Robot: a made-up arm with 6 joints.
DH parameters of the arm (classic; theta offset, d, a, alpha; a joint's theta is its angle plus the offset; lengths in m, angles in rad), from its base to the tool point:
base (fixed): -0.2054 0 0.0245 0
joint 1: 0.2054 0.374 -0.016 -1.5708
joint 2: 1.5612 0 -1.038 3.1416
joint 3: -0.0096 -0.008 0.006 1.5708
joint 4: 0 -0.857 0.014 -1.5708
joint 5: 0 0.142 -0.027 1.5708
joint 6: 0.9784 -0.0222 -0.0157 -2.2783
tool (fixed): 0.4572 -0.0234 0 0
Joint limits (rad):
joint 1: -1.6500..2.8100
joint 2: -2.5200..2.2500
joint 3: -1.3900..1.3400
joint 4: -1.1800..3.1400
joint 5: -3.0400..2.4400
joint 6: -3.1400..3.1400
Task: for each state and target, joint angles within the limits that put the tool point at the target. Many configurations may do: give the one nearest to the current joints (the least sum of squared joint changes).
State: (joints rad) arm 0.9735 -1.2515 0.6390 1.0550 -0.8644 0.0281
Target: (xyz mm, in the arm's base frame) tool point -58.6 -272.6 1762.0
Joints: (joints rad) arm 1.0434 -0.8456 -0.0171 0.9848 -0.8739 0.0363
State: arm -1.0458 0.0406 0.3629 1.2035 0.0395 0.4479
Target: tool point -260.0 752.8 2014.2
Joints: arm -1.2524 -0.7173 0.8439 1.2545 0.0391 0.4483
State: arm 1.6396 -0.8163 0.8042 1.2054 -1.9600 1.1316
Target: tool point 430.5 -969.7 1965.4
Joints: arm 1.9144 -0.6522 1.2519 1.2369 -1.9163 1.1417
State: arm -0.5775 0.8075 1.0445 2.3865 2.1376 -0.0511
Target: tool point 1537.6 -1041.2 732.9
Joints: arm -0.6373 1.3351 1.3400 2.2048 2.2267 0.3902
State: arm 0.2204 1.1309 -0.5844 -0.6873 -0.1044 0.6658
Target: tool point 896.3 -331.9 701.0
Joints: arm -0.2594 0.3656 -0.3743 -0.6174 -0.0950 0.6631
